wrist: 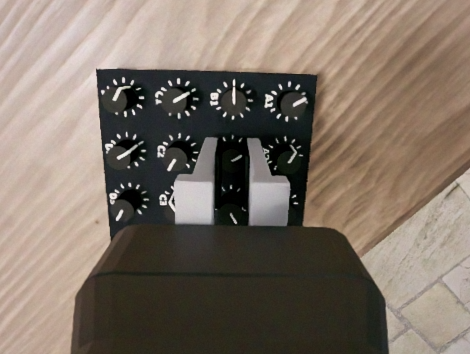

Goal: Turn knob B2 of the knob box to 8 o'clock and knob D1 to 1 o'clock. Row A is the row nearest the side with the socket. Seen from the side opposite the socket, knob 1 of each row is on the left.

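Note:
The black knob box lies on the wooden table, partly hidden by the gripper. Knob B2 is a dark round knob in the second row from the top, between C2 and A2; its white line points right and slightly up in the view. My gripper is shut on knob B2, with one pale finger on its left side and one on its right. Knob D1 is at the box's top left corner; its white line points up and slightly right. The B2 label is hidden by the left finger. The socket does not show.
Knob C2 is left of the fingers and knob A2 right of them. Knob B1 is above them, B3 below. The table surrounds the box; its edge and the stone floor show at lower right.

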